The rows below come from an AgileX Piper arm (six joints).
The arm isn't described. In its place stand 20 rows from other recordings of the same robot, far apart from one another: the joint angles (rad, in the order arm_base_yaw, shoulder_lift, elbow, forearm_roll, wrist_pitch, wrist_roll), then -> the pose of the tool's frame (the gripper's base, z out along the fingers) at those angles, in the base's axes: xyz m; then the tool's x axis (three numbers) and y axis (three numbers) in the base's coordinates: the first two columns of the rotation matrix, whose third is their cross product.
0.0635, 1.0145, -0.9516, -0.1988, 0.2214, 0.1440 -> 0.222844, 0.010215, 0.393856, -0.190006, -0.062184, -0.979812, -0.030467, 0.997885, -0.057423
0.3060, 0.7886, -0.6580, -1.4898, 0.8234, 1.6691 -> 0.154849, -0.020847, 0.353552, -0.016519, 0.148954, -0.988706, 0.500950, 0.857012, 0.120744
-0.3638, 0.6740, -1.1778, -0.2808, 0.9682, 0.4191 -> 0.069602, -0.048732, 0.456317, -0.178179, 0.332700, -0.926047, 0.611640, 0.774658, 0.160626
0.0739, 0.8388, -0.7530, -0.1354, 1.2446, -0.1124 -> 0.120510, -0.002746, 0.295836, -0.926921, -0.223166, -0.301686, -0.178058, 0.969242, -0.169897
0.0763, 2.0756, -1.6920, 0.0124, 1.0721, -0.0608 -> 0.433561, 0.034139, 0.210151, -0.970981, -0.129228, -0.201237, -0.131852, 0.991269, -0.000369
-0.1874, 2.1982, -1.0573, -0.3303, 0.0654, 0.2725 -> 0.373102, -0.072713, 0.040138, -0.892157, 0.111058, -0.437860, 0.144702, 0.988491, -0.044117
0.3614, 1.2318, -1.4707, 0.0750, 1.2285, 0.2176 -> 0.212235, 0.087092, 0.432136, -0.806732, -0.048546, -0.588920, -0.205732, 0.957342, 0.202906
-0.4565, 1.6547, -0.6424, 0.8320, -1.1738, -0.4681 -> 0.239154, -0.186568, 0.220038, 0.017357, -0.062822, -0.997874, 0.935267, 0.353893, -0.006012
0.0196, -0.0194, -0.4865, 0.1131, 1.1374, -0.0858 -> -0.010087, 0.009125, 0.267830, -0.511158, -0.047953, -0.858148, -0.126813, 0.991723, 0.020119
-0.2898, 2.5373, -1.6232, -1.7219, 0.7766, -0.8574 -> 0.452820, -0.200824, 0.040792, 0.179696, -0.416359, 0.891266, -0.923364, -0.383865, 0.006843
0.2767, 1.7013, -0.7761, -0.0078, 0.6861, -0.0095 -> 0.253473, 0.071515, 0.135398, -0.956557, -0.287796, -0.046616, -0.287852, 0.957658, -0.005661
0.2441, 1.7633, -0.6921, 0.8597, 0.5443, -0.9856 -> 0.250042, 0.099069, 0.114311, -0.868252, -0.407981, -0.282293, -0.487567, 0.806899, 0.333454
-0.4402, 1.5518, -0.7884, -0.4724, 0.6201, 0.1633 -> 0.234793, -0.137192, 0.183228, -0.945310, 0.201404, -0.256564, 0.279229, 0.906245, -0.317412
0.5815, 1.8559, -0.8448, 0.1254, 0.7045, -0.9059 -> 0.230172, 0.160116, 0.105733, -0.181306, -0.983190, -0.021582, -0.979372, 0.178524, 0.094652
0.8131, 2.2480, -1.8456, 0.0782, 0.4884, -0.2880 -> 0.351834, 0.376741, 0.196671, -0.320873, -0.654944, -0.684170, -0.833005, 0.538910, -0.125214
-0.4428, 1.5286, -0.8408, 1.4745, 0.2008, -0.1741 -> 0.295561, -0.120162, 0.231375, 0.122607, 0.986585, -0.107785, 0.579459, 0.017008, 0.814824
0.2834, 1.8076, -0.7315, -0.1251, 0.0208, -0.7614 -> 0.296169, 0.086010, 0.114024, -0.298183, -0.893880, -0.334762, -0.805730, 0.423750, -0.413805
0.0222, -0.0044, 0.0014, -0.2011, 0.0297, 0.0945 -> 0.056008, 0.000704, 0.210413, 0.062433, -0.104950, -0.992516, -0.009696, 0.994345, -0.105754
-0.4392, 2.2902, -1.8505, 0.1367, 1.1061, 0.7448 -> 0.428754, -0.189182, 0.154324, -0.326811, 0.945062, 0.007257, 0.932168, 0.321068, 0.167265
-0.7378, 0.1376, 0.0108, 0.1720, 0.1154, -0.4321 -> 0.050623, -0.043596, 0.190762, -0.294376, -0.081351, -0.952221, 0.602588, 0.757551, -0.251008
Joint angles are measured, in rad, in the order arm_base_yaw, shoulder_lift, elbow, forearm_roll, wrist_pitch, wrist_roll. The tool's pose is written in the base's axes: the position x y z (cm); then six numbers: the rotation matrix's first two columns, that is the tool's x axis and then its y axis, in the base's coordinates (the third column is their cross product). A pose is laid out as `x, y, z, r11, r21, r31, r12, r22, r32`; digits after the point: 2 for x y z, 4 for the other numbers.
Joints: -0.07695, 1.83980, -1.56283, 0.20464, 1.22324, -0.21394
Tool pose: 37.75, -1.17, 27.12, -0.9798, -0.0651, -0.1891, -0.0967, 0.9818, 0.1631
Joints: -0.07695, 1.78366, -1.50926, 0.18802, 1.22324, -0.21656
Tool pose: 36.28, -1.19, 27.75, -0.9791, -0.0739, -0.1896, -0.1026, 0.9839, 0.1463
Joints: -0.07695, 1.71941, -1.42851, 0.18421, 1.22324, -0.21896
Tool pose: 34.35, -1.08, 27.87, -0.9818, -0.0774, -0.1734, -0.1032, 0.9840, 0.1452
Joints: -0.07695, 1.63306, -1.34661, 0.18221, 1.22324, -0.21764
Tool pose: 32.02, -0.91, 28.58, -0.9812, -0.0769, -0.1772, -0.1029, 0.9844, 0.1427
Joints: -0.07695, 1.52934, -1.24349, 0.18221, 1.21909, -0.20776
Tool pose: 29.15, -0.70, 29.03, -0.9813, -0.0665, -0.1804, -0.0932, 0.9853, 0.1435
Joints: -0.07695, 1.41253, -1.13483, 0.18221, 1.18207, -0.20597
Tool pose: 26.26, -0.49, 29.42, -0.9730, -0.0593, -0.2231, -0.0911, 0.9866, 0.1351
